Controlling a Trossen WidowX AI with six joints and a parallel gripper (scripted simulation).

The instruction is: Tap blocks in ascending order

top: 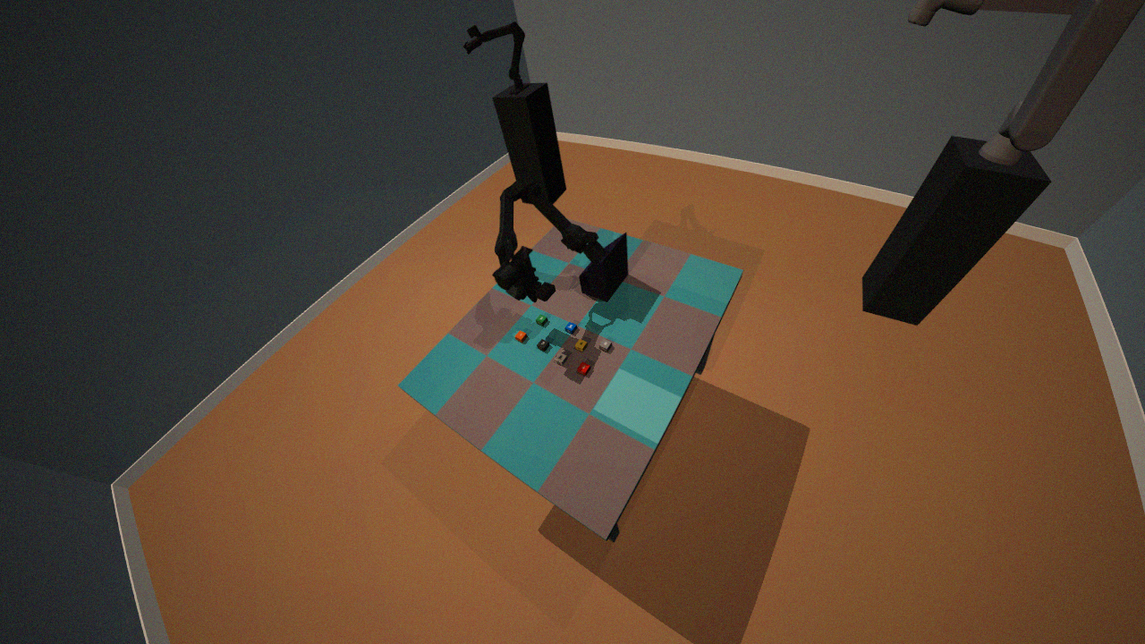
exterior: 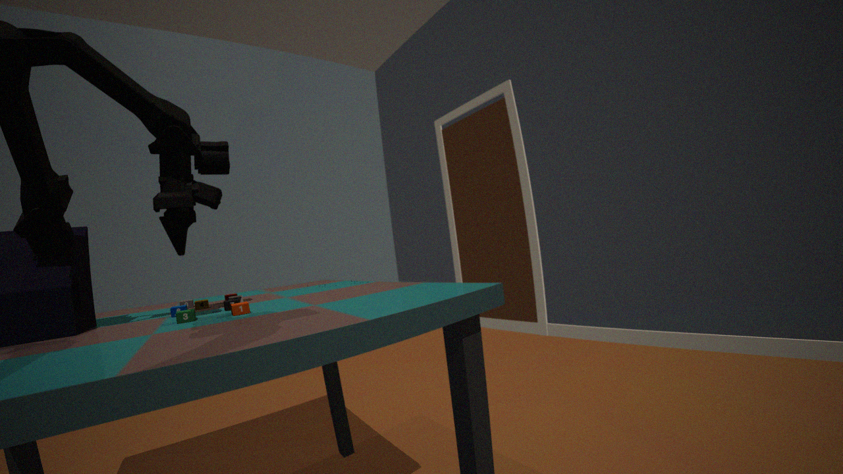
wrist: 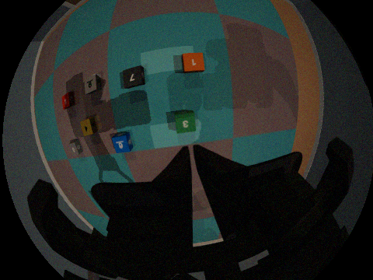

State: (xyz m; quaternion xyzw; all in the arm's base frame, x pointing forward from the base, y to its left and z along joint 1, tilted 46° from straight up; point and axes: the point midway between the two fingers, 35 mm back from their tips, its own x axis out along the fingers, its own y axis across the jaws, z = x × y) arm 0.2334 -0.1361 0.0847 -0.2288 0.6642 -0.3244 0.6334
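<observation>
My gripper tip is now 11 cm above the green block. Round my gripper tip: orange block: 11 cm below, 9 cm ahead, 4 cm to the right; black block: 11 cm below, 9 cm ahead, 6 cm to the left; blue block: 12 cm to the left, 11 cm below, 1 cm behind.
</observation>
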